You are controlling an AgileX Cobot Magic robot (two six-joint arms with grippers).
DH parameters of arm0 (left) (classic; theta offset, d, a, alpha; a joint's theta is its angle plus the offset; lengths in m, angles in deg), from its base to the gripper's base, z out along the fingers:
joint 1: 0 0.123 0 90
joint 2: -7.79 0 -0.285 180
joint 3: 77.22 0 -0.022 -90
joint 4: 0 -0.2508 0 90
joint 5: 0 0 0.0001 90
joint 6: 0 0.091 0 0
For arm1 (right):
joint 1: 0 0.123 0 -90
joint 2: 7.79 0 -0.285 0
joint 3: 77.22 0 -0.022 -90
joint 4: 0 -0.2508 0 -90
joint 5: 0 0 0.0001 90
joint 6: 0 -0.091 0 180
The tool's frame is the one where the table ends.
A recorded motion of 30 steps. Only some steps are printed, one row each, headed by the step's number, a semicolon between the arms.
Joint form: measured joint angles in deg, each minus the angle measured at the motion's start. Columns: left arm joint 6, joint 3, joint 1, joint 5, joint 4, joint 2; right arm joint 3, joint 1, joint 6, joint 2, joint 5, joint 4.
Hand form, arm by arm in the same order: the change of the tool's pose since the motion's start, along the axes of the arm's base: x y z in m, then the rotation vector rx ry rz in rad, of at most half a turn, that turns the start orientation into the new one. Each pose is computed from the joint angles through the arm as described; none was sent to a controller.
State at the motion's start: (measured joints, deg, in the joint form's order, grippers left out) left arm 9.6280 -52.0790 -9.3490 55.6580 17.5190 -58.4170; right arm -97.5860 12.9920 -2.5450 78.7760 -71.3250 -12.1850
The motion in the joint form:
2: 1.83 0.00 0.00 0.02 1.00 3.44; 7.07 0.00 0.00 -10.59 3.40 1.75
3: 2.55 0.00 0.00 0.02 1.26 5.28; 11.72 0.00 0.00 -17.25 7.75 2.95
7: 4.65 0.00 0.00 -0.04 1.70 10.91; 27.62 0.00 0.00 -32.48 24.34 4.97
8: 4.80 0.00 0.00 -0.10 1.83 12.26; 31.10 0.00 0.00 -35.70 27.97 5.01
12: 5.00 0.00 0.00 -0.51 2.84 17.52; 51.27 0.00 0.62 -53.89 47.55 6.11
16: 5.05 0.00 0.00 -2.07 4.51 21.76; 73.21 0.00 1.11 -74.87 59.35 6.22
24: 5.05 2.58 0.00 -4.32 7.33 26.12; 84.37 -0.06 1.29 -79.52 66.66 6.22
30: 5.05 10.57 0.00 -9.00 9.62 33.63; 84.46 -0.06 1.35 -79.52 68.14 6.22
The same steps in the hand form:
2: -0.0127 0.0008 0.0112 -0.0103 -0.0671 -0.0252; -0.0501 -0.0146 0.0127 0.0049 -0.1216 -0.0237
3: -0.0196 0.0016 0.0167 -0.0129 -0.1025 -0.0350; -0.0790 -0.0235 0.0179 0.0177 -0.2314 -0.0455
7: -0.0418 0.0048 0.0322 -0.0141 -0.2127 -0.0622; -0.1300 -0.0401 0.0018 0.0692 -0.5009 -0.1023
8: -0.0473 0.0055 0.0357 -0.0180 -0.2376 -0.0637; -0.1401 -0.0430 -0.0039 0.0863 -0.5564 -0.1118
12: -0.0695 0.0080 0.0482 -0.0465 -0.3343 -0.0648; -0.1901 -0.0585 -0.0510 0.1506 -0.8548 -0.1583
16: -0.0873 0.0094 0.0588 -0.0891 -0.4292 -0.0597; -0.2280 -0.0693 -0.1337 0.1971 -1.0367 -0.1844
24: -0.1028 0.0096 0.0563 -0.1492 -0.4887 -0.0524; -0.2189 -0.0684 -0.1808 0.1957 -1.0504 -0.1987
30: -0.1210 0.0122 0.0310 -0.2028 -0.5478 -0.0240; -0.2193 -0.0688 -0.1790 0.2017 -1.0737 -0.2021

